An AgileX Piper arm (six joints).
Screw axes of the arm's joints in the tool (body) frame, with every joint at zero. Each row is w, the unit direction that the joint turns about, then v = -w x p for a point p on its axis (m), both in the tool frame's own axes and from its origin. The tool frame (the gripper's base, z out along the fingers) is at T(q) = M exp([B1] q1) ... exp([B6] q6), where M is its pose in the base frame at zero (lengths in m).
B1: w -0.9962 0 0.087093 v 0.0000 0.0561 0.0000
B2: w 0 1 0 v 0.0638 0.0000 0.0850
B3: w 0 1 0 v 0.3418 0.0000 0.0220
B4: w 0 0 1 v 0.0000 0.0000 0.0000
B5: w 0 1 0 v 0.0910 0.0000 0.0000
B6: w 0 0 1 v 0.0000 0.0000 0.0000
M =
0.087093 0 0.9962 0.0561
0 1 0 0.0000
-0.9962 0 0.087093 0.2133
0 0 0 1
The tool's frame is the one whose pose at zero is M.
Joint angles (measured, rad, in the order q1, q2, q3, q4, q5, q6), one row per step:
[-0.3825, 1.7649, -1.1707, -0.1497, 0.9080, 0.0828]
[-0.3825, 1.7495, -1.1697, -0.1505, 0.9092, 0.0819]
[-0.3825, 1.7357, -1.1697, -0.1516, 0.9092, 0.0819]
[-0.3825, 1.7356, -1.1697, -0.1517, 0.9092, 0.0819]
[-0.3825, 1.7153, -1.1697, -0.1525, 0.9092, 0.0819]
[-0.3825, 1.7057, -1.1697, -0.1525, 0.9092, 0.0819]
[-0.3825, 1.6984, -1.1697, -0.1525, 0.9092, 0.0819]
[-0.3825, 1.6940, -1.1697, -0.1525, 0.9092, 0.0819]
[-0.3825, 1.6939, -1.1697, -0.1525, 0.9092, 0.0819]
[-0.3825, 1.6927, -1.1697, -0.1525, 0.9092, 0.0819]
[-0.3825, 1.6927, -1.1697, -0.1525, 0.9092, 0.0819]
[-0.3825, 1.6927, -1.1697, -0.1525, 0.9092, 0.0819]
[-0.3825, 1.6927, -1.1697, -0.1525, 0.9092, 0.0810]
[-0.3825, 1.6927, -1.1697, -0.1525, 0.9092, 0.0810]
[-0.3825, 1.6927, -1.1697, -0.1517, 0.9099, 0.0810]
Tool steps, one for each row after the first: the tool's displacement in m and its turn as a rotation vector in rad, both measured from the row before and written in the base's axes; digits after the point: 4 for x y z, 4 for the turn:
[-0.0014, 0.0005, 0.0049, -0.0058, -0.0118, 0.0011]
[-0.0011, 0.0004, 0.0046, -0.0061, -0.0124, 0.0005]
[0.0000, 0.0000, 0.0000, -0.0001, -0.0001, 0.0000]
[-0.0017, 0.0006, 0.0068, -0.0082, -0.0186, 0.0004]
[-0.0009, 0.0003, 0.0032, -0.0036, -0.0089, 0.0000]
[-0.0007, 0.0003, 0.0024, -0.0027, -0.0068, 0.0000]
[-0.0004, 0.0002, 0.0015, -0.0016, -0.0041, 0.0000]
[0.0000, 0.0000, 0.0000, 0.0000, -0.0001, 0.0000]
[-0.0001, 0.0000, 0.0004, -0.0004, -0.0011, 0.0000]
[0.0000, 0.0000, 0.0000, 0.0000, 0.0000, 0.0000]
[0.0000, 0.0000, 0.0000, 0.0000, 0.0000, 0.0000]
[0.0000, 0.0000, 0.0000, -0.0001, 0.0002, 0.0009]
[0.0000, 0.0000, 0.0000, 0.0000, 0.0000, 0.0000]
[0.0000, 0.0001, 0.0000, 0.0009, 0.0004, -0.0004]

